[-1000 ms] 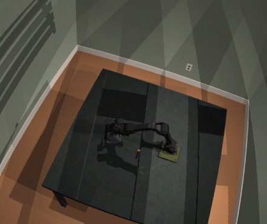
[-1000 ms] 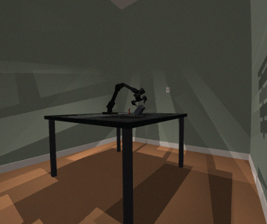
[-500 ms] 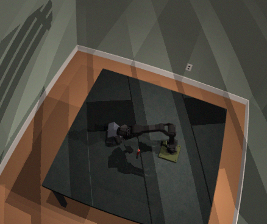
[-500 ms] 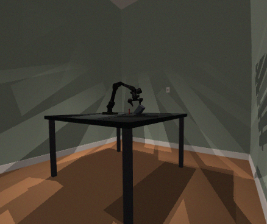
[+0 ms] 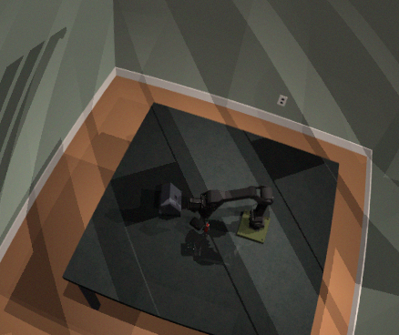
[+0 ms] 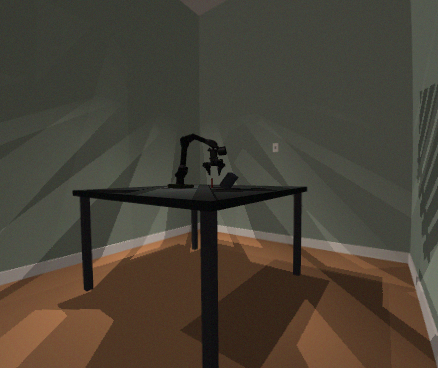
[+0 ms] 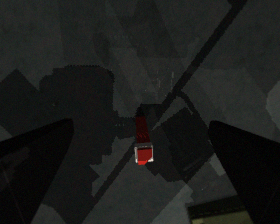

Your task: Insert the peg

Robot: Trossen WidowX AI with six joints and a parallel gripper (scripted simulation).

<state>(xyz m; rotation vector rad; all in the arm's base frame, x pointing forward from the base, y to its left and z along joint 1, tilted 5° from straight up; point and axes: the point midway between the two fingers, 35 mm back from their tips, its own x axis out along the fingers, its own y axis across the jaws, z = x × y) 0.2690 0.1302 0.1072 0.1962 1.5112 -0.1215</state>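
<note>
The red peg lies 4 cm below my gripper tip and 3 cm behind it. From my gripper tip the other things lie so: grey sloped panel: 20 cm ahead, 6 cm to the right, 4 cm below.
</note>
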